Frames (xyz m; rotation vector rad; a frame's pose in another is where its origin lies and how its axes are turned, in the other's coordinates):
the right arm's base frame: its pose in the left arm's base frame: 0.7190 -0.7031 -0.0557 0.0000 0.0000 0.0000
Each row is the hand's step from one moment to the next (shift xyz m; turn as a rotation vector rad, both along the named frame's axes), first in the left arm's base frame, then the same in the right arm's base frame.
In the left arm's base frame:
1: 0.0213 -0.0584 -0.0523 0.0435 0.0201 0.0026
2: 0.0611 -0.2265 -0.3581 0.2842 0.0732 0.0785
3: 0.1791 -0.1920 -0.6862 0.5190 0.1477 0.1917
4: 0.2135 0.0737 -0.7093 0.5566 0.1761 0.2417
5: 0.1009 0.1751 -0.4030 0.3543 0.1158 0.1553
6: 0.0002 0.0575 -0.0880 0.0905 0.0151 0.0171
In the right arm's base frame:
1: 0.0213 -0.0584 -0.0523 0.0435 0.0201 0.0026
2: 0.0611 -0.2265 -0.3581 0.2842 0.0732 0.0785
3: 0.1791 -0.1920 -0.6862 0.5190 0.1477 0.1917
4: 0.2135 0.0737 -0.7093 0.5566 0.1761 0.2417
5: 0.1009 0.1751 -0.4030 0.3543 0.1158 0.1553
6: 0.0002 0.0575 -0.0880 0.0905 0.0151 0.0171

